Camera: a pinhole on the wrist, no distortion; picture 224 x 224 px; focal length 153.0 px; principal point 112.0 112.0 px. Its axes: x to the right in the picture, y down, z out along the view. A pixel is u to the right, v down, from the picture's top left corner.
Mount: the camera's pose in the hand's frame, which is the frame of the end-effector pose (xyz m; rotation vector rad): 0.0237 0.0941 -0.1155 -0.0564 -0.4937 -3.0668
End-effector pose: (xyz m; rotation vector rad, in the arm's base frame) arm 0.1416 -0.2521 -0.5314 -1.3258 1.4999 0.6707
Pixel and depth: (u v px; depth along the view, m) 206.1 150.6 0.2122
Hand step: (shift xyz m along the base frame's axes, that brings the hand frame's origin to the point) -0.0757 0.1612 0.0294
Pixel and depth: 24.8 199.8 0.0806
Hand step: -0.0749 -0.0339 -0.0729
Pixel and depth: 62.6 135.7 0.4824
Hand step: -0.0434 0.2816 -0.3446
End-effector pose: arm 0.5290 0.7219 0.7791 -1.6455 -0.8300 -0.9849
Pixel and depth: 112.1 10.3 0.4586
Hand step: 0.5207 0.0805 -0.2271
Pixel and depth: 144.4 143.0 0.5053
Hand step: 0.1906 0.3425 -0.1845
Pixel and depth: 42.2 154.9 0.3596
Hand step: 0.2419 0.2231 0.0944
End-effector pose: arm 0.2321 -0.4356 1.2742 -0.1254 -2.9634 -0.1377
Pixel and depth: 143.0 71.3 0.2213
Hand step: 0.0234 0.2230 -0.0609
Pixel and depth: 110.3 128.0 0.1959
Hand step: -0.0324 0.1453 -0.0580
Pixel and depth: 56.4 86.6 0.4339
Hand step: -0.2048 0.3419 -0.2029
